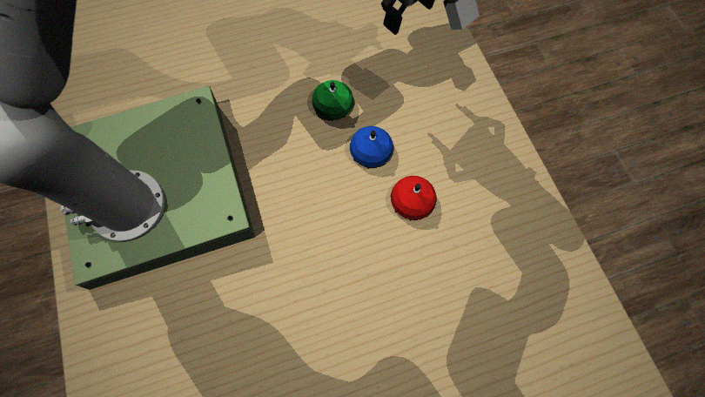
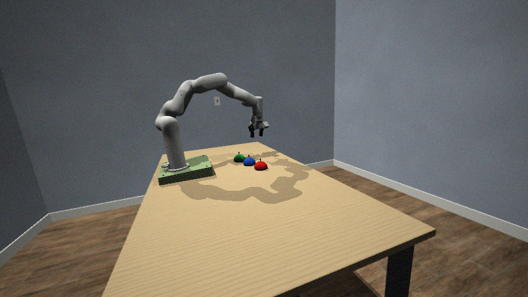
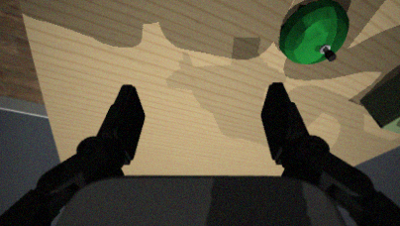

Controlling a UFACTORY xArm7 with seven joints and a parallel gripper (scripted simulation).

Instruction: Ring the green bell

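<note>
My hand is 16 cm past the green bell, 4 cm to the left of it and 12 cm above it. From my hand the other things lie so: red bell 7 cm behind, 29 cm to the right, 12 cm below; then blue bell 11 cm behind, 16 cm to the right, 12 cm below.
</note>
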